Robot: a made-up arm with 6 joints. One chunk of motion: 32 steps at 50 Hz.
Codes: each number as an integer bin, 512 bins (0 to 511) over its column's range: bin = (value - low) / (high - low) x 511, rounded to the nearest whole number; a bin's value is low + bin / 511 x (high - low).
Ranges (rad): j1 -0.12..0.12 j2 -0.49..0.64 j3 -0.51..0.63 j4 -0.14..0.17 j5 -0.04..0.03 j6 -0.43..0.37
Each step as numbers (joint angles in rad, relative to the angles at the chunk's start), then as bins.
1 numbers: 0.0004 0.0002 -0.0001 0.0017 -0.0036 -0.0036
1 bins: 256 222 229 234 266 272
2 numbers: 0.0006 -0.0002 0.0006 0.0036 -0.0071 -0.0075
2 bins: 257 221 229 237 240 270
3 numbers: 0.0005 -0.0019 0.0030 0.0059 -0.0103 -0.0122
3 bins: 257 221 230 240 217 267
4 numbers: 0.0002 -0.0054 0.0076 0.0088 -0.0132 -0.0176
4 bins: 256 219 232 245 196 263
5 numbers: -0.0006 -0.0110 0.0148 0.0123 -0.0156 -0.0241
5 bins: 254 217 235 251 178 259
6 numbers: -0.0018 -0.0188 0.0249 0.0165 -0.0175 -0.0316
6 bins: 252 213 240 258 164 254
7 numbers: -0.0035 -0.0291 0.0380 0.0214 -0.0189 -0.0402
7 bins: 248 208 246 266 154 249
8 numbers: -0.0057 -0.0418 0.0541 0.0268 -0.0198 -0.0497
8 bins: 243 203 253 275 147 243
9 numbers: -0.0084 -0.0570 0.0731 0.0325 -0.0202 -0.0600
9 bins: 238 196 261 284 145 236
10 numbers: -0.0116 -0.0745 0.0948 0.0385 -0.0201 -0.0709
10 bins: 231 188 271 294 145 229
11 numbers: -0.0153 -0.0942 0.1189 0.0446 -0.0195 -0.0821
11 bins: 223 179 282 304 150 222
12 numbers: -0.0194 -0.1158 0.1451 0.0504 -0.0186 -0.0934
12 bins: 214 169 294 314 156 215
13 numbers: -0.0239 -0.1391 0.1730 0.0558 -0.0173 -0.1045
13 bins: 205 159 306 323 166 208
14 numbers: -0.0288 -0.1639 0.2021 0.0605 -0.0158 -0.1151
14 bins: 194 147 319 331 177 201
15 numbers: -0.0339 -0.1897 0.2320 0.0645 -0.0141 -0.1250
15 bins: 183 136 333 337 189 195
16 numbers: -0.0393 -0.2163 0.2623 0.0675 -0.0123 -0.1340
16 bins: 172 124 346 342 202 189
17 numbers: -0.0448 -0.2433 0.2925 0.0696 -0.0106 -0.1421
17 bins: 160 112 360 346 215 184
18 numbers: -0.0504 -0.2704 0.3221 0.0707 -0.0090 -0.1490
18 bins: 148 99 373 347 226 179
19 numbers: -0.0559 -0.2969 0.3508 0.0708 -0.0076 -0.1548
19 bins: 136 87 386 347 237 176
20 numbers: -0.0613 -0.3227 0.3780 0.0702 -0.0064 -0.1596
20 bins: 125 76 398 346 245 173
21 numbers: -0.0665 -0.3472 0.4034 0.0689 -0.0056 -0.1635
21 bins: 114 65 409 344 251 170
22 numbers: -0.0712 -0.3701 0.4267 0.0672 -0.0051 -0.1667
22 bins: 104 54 420 342 255 168
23 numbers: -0.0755 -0.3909 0.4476 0.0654 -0.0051 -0.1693
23 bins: 95 45 429 339 255 167
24 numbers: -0.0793 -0.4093 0.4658 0.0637 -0.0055 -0.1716
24 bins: 87 36 437 336 252 165
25 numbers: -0.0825 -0.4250 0.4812 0.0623 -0.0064 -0.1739
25 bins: 80 29 444 333 245 164
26 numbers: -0.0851 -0.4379 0.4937 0.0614 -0.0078 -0.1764
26 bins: 74 24 450 332 235 162
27 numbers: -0.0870 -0.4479 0.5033 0.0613 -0.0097 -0.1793
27 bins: 70 19 454 332 221 160
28 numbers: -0.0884 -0.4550 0.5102 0.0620 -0.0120 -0.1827
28 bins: 67 16 457 333 204 158
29 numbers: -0.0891 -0.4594 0.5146 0.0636 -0.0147 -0.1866
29 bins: 66 14 459 336 185 155
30 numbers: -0.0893 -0.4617 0.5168 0.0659 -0.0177 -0.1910
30 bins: 65 13 460 339 163 153
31 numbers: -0.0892 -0.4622 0.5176 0.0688 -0.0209 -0.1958
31 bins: 66 13 461 344 139 150
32 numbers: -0.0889 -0.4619 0.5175 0.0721 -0.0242 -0.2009
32 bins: 66 13 461 350 115 146
